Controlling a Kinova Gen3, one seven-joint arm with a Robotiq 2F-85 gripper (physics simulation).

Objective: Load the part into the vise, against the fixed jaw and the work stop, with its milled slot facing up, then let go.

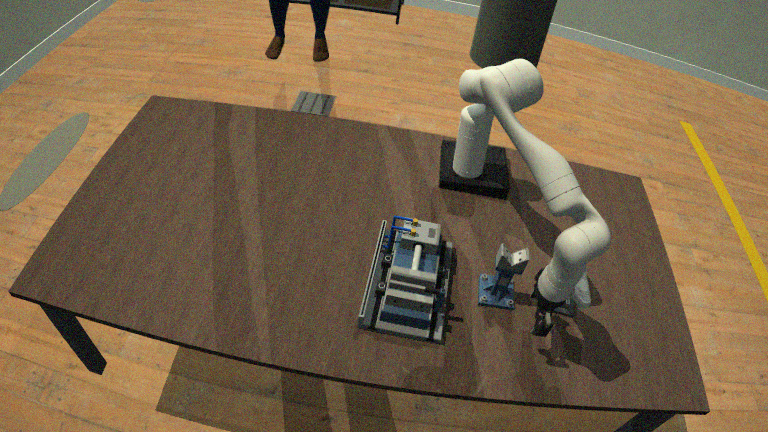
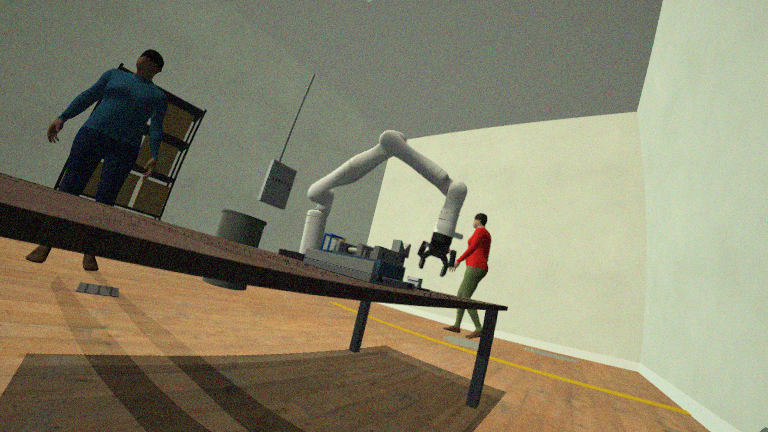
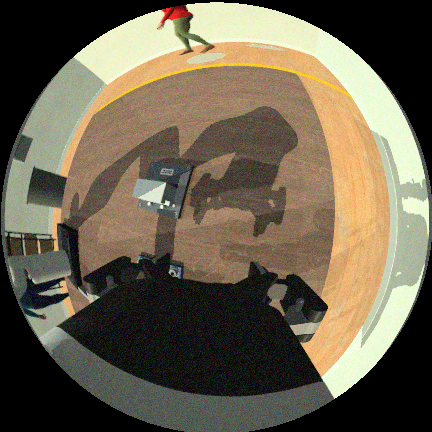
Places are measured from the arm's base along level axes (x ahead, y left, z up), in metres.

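Where they show: gripper, fingertip midpoint: (image 1: pixel 534 314) (image 2: pixel 430 272) (image 3: pixel 208 266); arm's base at its link origin: (image 1: pixel 467 168) (image 3: pixel 66 262).
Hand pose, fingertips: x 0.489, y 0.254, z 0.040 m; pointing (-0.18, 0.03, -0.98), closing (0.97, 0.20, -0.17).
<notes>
Each offset is from my fingertips to the centre of the thing. "pt": to the spot under its first point.
The vise {0.029 m back, 0.305 m right, 0.023 m down} (image 1: pixel 421 275) (image 2: pixel 343 263) stands near the table's front; its movable jaw (image 1: pixel 412 275) is behind the fixed jaw (image 1: pixel 409 299). The work stop is too small to tell. I cannot clearly make out the part or its milled slot. A pale, wedge-like shape {0.126 m back, 0.063 m left, 0.046 m down} (image 1: pixel 582 294) (image 3: pixel 154 191) sits at the dark labelled stand (image 3: pixel 184 192); I cannot tell whether it is the part or belongs to the stand. My gripper (image 1: pixel 543 325) (image 2: pixel 432 265) (image 3: pixel 208 266) is open and empty, pointing down above the table, to the right of the vise and in front of the labelled stand.
A blue-based stand (image 1: pixel 503 284) (image 3: pixel 175 270) with a grey V-shaped head {pt 0.094 m back, 0.089 m right, 0.058 m up} (image 1: pixel 512 258) (image 2: pixel 400 247) stands between the vise and my gripper. Blue hoses {pt 0.098 m back, 0.374 m right, 0.038 m up} (image 1: pixel 395 225) rise at the vise's back left. The robot's black base block (image 1: pixel 447 180) is behind the vise. Two people stand beyond the table.
</notes>
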